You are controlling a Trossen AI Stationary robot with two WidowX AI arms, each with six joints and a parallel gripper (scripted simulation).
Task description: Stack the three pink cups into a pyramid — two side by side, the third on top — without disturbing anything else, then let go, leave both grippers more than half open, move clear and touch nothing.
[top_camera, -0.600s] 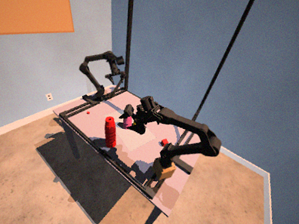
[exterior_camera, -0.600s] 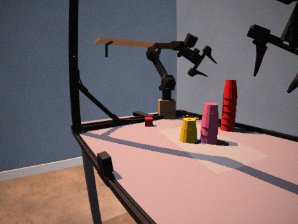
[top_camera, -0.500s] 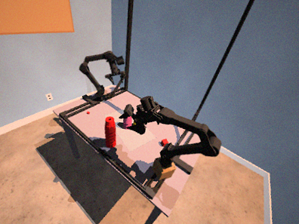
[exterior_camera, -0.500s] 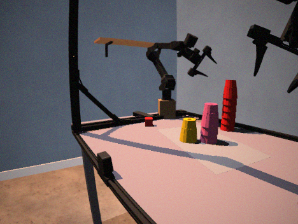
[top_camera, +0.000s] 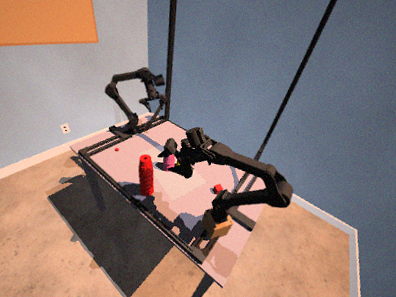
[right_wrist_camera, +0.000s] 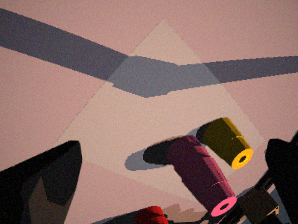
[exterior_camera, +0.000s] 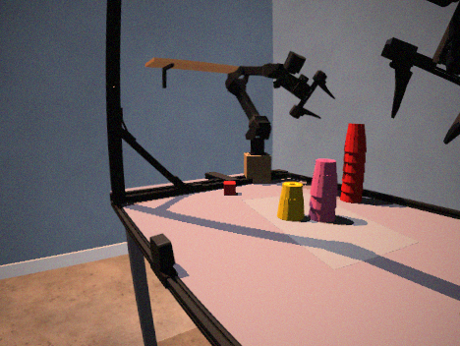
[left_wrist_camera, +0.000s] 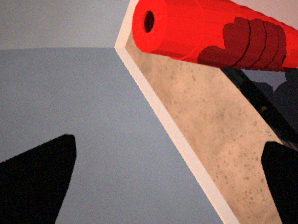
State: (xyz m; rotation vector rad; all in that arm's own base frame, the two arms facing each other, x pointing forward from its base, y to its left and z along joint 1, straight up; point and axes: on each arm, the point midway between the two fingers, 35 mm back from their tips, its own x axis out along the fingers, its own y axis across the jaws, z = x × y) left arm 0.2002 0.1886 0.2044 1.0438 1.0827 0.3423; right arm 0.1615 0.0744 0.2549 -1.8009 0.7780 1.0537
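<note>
My right hand is 320 mm to the right of the pale mat, 270 mm above it and 70 mm short of it. The rest, counted from my right hand: red block (640 mm to the left, 250 mm below, 60 mm behind); then yellow cup (360 mm to the left, 220 mm below, 10 mm ahead).
</note>
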